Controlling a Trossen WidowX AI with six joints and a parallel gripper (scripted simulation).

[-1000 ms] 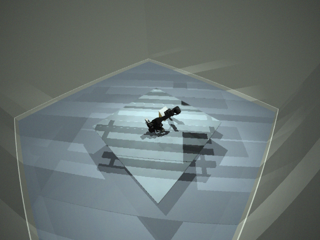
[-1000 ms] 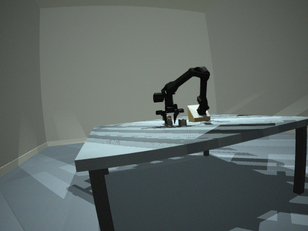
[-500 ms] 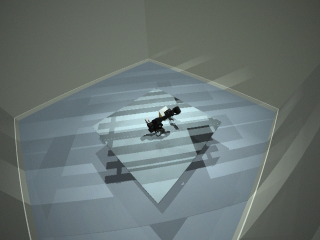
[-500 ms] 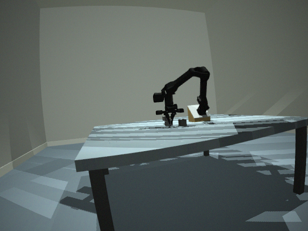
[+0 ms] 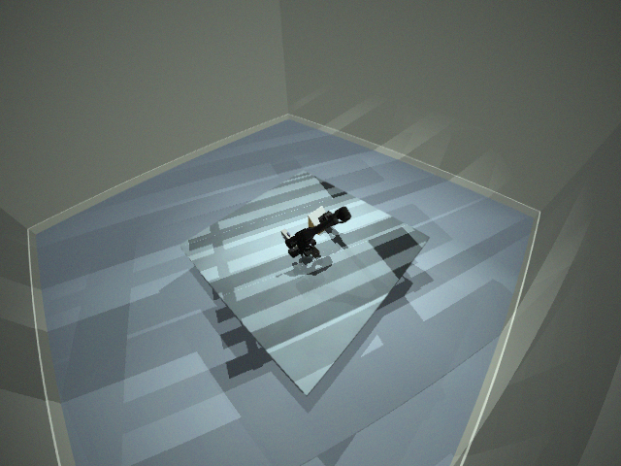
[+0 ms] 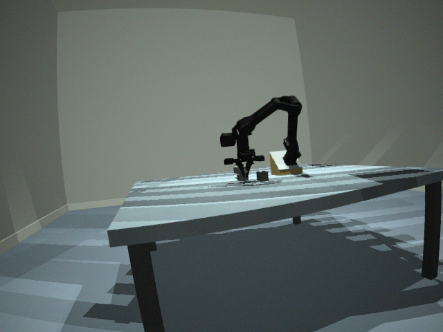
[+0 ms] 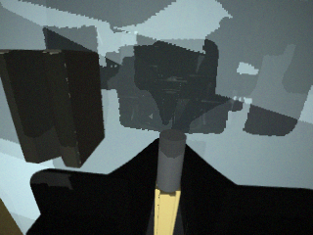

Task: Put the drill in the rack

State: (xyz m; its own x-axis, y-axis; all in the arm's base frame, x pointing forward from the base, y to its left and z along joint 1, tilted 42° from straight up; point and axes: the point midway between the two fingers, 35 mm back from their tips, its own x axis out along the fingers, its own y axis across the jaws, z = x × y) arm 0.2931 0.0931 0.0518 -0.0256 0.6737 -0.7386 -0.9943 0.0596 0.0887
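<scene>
My gripper tip is now 4 cm to the left of the drill and 3 cm below it. From my gripper tip the other things lie so: rack: 7 cm behind, 3 cm to the left.
</scene>
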